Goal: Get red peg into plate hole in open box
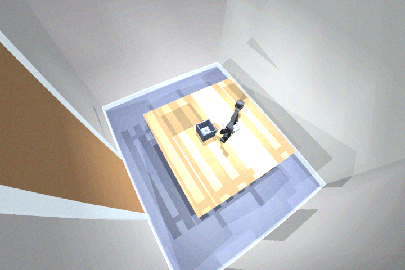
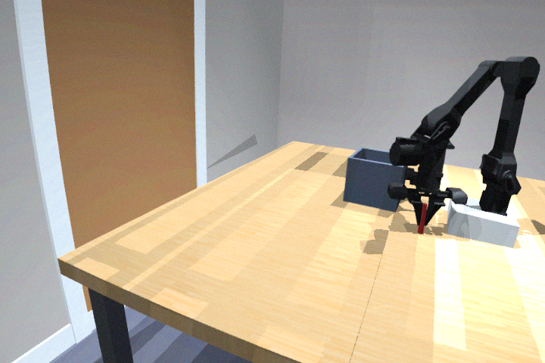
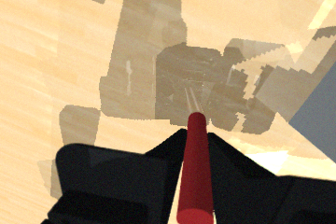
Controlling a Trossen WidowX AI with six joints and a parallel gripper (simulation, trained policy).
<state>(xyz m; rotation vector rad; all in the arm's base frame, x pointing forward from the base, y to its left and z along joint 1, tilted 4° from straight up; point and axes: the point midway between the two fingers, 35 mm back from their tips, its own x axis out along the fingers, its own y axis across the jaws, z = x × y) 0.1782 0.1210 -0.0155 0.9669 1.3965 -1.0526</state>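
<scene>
My gripper tip is now 15 cm short of the pale plate, 19 cm to the left of it and 2 cm below it. Round my gripper tip: red peg: 2 cm above.
</scene>
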